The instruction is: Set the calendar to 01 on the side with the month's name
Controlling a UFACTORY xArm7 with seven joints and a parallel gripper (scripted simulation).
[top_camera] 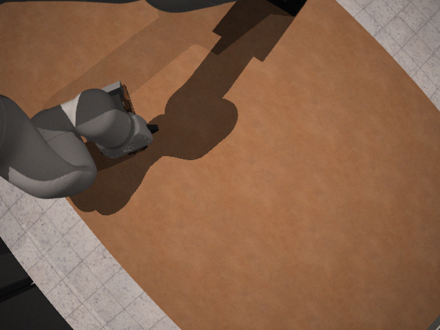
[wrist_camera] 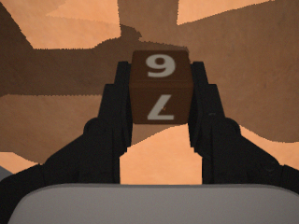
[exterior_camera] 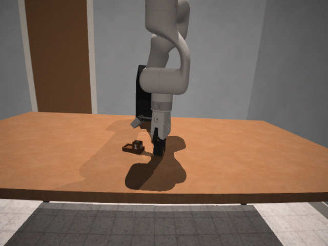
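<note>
The calendar tray is 10 cm to the right of my hand, 4 cm behind it and 2 cm below it. Round my hand: cube: 1 cm below.
</note>
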